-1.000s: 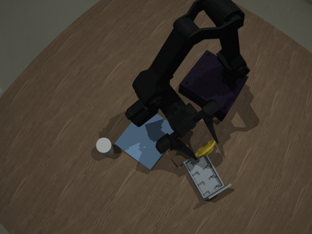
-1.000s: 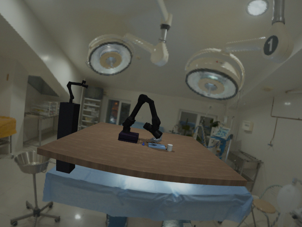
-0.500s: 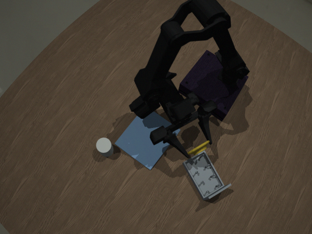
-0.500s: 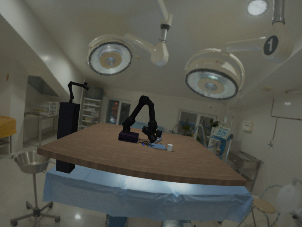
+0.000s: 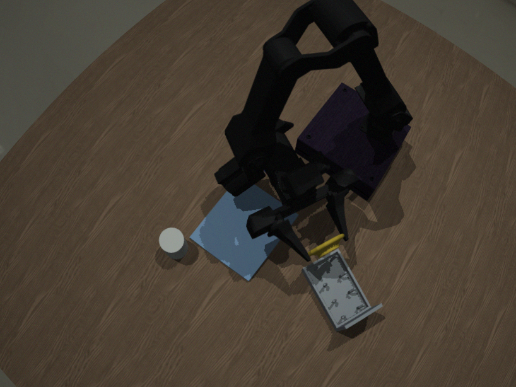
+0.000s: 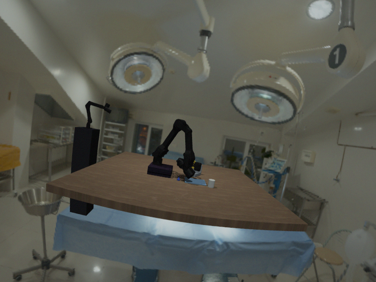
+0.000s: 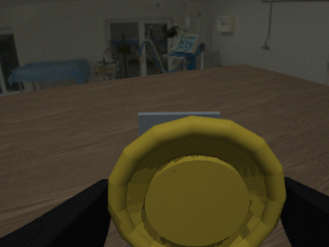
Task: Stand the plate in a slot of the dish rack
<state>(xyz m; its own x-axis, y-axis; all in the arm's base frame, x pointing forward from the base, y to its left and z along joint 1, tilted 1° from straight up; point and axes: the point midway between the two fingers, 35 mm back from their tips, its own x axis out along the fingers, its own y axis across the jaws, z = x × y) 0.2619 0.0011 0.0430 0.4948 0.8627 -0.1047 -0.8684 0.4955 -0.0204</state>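
Now: gripper tip 7 cm above the grey dish rack, 5 cm to the right of it and 3 cm short of it. Round my gripper tip: yellow plate 1 cm to the right; light blue mat 15 cm to the right, 9 cm below, 1 cm ahead; blue spoon 15 cm to the right, 10 cm behind, 9 cm below.
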